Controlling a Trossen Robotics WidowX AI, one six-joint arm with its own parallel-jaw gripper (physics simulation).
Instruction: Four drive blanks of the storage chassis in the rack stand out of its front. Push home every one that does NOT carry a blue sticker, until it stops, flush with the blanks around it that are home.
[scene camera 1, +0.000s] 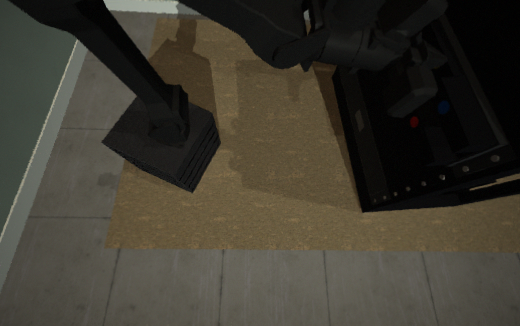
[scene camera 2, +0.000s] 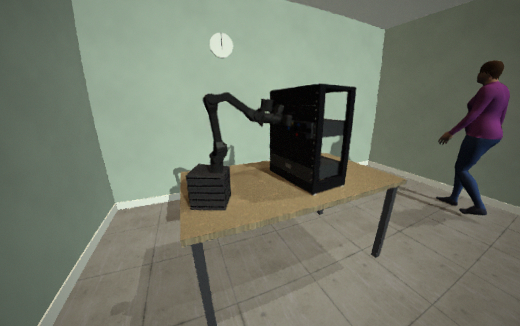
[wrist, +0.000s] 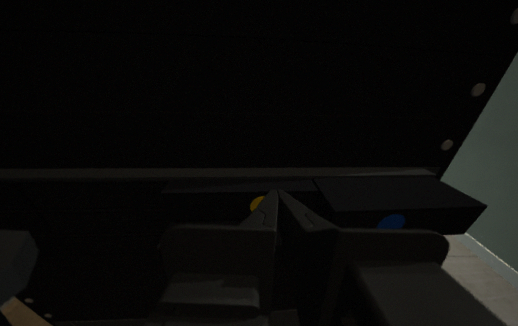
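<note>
My gripper is shut and empty, its fingertips at the front of the storage chassis. In the wrist view they overlap the drive blank with a yellow sticker; a thin strip of its top shows, so it stands out slightly at most. To its right, a blank with a blue sticker stands well out. A red sticker is lower on the front; how far its blank stands out is too dark to tell. Another blue sticker shows below the gripper in scene camera 2.
The black rack stands on the wooden table. Its dark upper front rises above the blanks in the wrist view. The arm's base stands on a black stack. A person stands beyond the table.
</note>
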